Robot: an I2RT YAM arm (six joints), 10 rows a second.
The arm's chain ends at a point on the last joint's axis. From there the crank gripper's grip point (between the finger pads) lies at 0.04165 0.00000 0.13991 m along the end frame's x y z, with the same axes.
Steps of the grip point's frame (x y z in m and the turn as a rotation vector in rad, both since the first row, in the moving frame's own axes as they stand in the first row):
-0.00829, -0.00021, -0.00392, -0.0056, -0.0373, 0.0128
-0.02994, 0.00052, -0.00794, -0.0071, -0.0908, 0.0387
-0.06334, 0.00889, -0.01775, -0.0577, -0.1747, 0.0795
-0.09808, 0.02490, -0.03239, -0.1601, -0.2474, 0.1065
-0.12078, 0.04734, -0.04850, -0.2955, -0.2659, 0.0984
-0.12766, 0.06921, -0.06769, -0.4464, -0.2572, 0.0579
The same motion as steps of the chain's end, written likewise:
-0.00304, -0.00150, -0.00537, -0.0056, -0.0373, 0.0128
-0.01703, -0.00185, -0.01113, -0.0071, -0.0908, 0.0387
-0.03798, -0.00166, -0.02252, -0.0577, -0.1747, 0.0795
-0.06135, -0.00049, -0.03615, -0.1601, -0.2474, 0.1065
-0.08095, 0.00335, -0.04777, -0.2955, -0.2659, 0.0984
-0.09008, 0.00589, -0.05925, -0.4464, -0.2572, 0.0579

